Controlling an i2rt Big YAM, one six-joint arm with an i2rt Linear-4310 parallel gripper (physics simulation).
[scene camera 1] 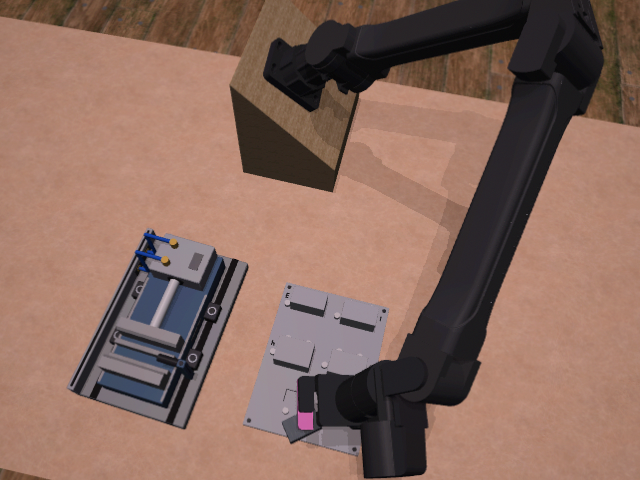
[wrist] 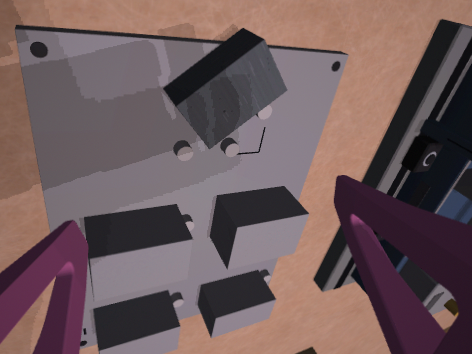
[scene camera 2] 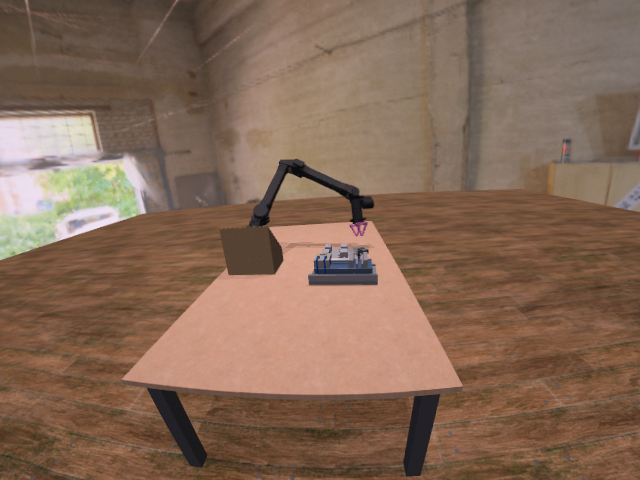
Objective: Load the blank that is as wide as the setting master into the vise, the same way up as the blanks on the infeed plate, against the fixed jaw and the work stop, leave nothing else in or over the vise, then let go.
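Places are measured from the arm's base along level axes (x down, y right, z back), in centimetres.
Pixels of known places: gripper, fingertip midpoint: (scene camera 1: 329, 411) (wrist: 209, 210) (scene camera 2: 359, 236); arm's base, link origin: (scene camera 1: 292, 77) (scene camera 2: 254, 236).
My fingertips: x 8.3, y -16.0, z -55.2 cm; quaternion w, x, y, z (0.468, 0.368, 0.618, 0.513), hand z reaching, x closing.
Ahead of a thing's pixels: the offset from my fingertips to its top centre. "spot": to the spot under its first point.
My gripper (scene camera 1: 306, 413) (scene camera 2: 358, 228) (wrist: 209, 210) is open and empty above the infeed plate {dx +8.9, dy +2.7, dz +9.2 cm} (scene camera 1: 261, 408) (wrist: 125, 172). A dark grey block {dx +6.4, dy +3.8, dz -1.4 cm} (scene camera 1: 294, 431) (wrist: 240, 90) lies askew near the plate's front edge, beside the pegs. Pale blanks stand in two rows: one {dx +5.3, dy +7.2, dz +9.5 cm} (scene camera 1: 293, 353) (wrist: 270, 232), one {dx +5.3, dy -1.8, dz +8.9 cm} (scene camera 1: 347, 360) (wrist: 140, 267), one {dx +5.3, dy +6.4, dz +19.1 cm} (scene camera 1: 308, 299) (wrist: 242, 316) and one {dx +5.3, dy -2.6, dz +18.1 cm} (scene camera 1: 359, 312) (wrist: 142, 340). The vise {dx -0.2, dy +29.8, dz +11.0 cm} (scene camera 1: 134, 391) (scene camera 2: 343, 279) stands left of the plate in scene camera 1. A thin bar with a black handle {spot: dx +0.1, dy +25.4, dz +3.4 cm} (scene camera 1: 168, 359) lies between its two grey bars. I cannot tell which piece is the setting master.
A wooden wedge-shaped block (scene camera 1: 286, 139) (scene camera 2: 248, 251) carries the arm's base at the back. Blue arms with yellow tips {spot: dx -1.3, dy +30.4, dz +18.9 cm} (scene camera 1: 164, 259) rise at the vise's far end. The arm hides the plate's right front part in scene camera 1.
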